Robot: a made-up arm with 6 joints. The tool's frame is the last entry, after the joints.
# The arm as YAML. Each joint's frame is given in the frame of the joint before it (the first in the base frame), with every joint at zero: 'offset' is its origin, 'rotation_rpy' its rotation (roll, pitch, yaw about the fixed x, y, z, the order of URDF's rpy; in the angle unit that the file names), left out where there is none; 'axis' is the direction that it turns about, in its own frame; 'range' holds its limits. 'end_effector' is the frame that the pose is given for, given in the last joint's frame.
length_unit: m
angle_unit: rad
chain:
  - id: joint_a
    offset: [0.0, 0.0, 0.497]
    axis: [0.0, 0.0, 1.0]
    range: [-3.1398, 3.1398]
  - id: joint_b
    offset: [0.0, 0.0, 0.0]
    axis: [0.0, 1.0, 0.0]
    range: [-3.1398, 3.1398]
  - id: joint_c
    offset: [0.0, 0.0, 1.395]
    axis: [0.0, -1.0, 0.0]
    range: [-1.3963, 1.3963]
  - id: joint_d
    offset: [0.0, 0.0, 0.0]
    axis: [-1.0, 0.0, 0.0]
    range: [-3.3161, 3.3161]
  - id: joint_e
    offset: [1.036, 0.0, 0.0]
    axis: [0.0, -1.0, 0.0]
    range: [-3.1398, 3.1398]
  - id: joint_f
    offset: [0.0, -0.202, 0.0]
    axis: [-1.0, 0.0, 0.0]
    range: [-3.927, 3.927]
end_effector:
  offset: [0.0, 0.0, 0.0]
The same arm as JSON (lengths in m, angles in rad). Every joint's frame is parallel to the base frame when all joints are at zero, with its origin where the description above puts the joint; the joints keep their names.
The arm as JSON. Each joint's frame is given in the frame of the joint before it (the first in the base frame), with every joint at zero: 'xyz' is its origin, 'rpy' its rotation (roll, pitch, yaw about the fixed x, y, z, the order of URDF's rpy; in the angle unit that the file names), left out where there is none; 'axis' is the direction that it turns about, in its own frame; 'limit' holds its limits. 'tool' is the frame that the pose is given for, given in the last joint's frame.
{"units": {"length": "m", "angle": "rad"}, "joints": [
  {"name": "joint_a", "type": "revolute", "origin": {"xyz": [0.0, 0.0, 0.497]}, "axis": [0.0, 0.0, 1.0], "limit": {"lower": -3.1398, "upper": 3.1398}},
  {"name": "joint_b", "type": "revolute", "origin": {"xyz": [0.0, 0.0, 0.0]}, "axis": [0.0, 1.0, 0.0], "limit": {"lower": -3.1398, "upper": 3.1398}},
  {"name": "joint_c", "type": "revolute", "origin": {"xyz": [0.0, 0.0, 1.395]}, "axis": [0.0, -1.0, 0.0], "limit": {"lower": -1.3963, "upper": 1.3963}},
  {"name": "joint_d", "type": "revolute", "origin": {"xyz": [0.0, 0.0, 0.0]}, "axis": [-1.0, 0.0, 0.0], "limit": {"lower": -3.3161, "upper": 3.3161}},
  {"name": "joint_e", "type": "revolute", "origin": {"xyz": [1.036, 0.0, 0.0]}, "axis": [0.0, -1.0, 0.0], "limit": {"lower": -3.1398, "upper": 3.1398}},
  {"name": "joint_f", "type": "revolute", "origin": {"xyz": [0.0, -0.202, 0.0]}, "axis": [-1.0, 0.0, 0.0], "limit": {"lower": -3.927, "upper": 3.927}}
], "tool": {"origin": {"xyz": [0.0, 0.0, 0.0]}}}

